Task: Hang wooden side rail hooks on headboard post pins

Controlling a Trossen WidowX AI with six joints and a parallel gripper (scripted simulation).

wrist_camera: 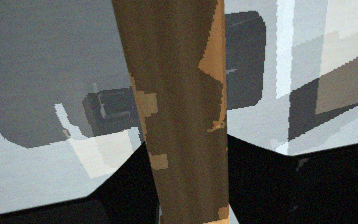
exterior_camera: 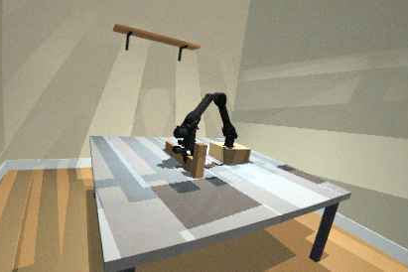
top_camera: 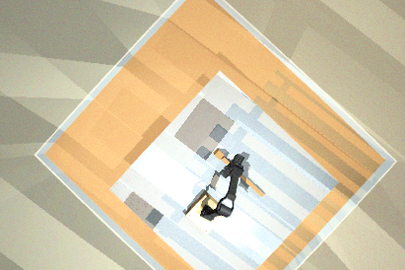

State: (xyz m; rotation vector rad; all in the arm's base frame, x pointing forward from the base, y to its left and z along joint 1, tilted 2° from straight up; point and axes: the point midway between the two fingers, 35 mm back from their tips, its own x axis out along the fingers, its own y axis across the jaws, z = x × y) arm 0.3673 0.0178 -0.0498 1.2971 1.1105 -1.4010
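Now: gripper tip 12 cm to the right of the headboard post, 6 cm below it and 3 cm short of it.
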